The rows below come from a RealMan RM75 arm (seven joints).
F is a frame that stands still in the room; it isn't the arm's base.
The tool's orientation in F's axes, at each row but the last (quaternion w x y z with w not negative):
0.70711, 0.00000, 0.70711, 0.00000
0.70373, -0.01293, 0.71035, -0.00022
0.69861, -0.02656, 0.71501, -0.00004
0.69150, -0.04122, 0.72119, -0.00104
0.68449, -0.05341, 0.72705, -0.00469
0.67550, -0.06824, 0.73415, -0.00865
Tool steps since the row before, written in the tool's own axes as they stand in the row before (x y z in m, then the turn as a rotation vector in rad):
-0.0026, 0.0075, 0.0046, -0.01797, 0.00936, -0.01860
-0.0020, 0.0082, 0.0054, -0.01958, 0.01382, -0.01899
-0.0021, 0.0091, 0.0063, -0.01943, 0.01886, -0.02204
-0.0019, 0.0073, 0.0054, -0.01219, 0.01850, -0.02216
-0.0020, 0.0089, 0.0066, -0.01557, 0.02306, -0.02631
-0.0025, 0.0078, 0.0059, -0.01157, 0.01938, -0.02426
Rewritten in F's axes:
0.0046, 0.0075, 0.0026, -0.01860, 0.00936, 0.01797
0.0053, 0.0083, 0.0018, -0.01906, 0.01384, 0.01950
0.0060, 0.0094, 0.0016, -0.02230, 0.01876, 0.01924
0.0050, 0.0077, 0.0012, -0.02269, 0.01795, 0.01204
0.0061, 0.0095, 0.0009, -0.02695, 0.02249, 0.01530
0.0054, 0.0085, 0.0011, -0.02490, 0.01856, 0.01155

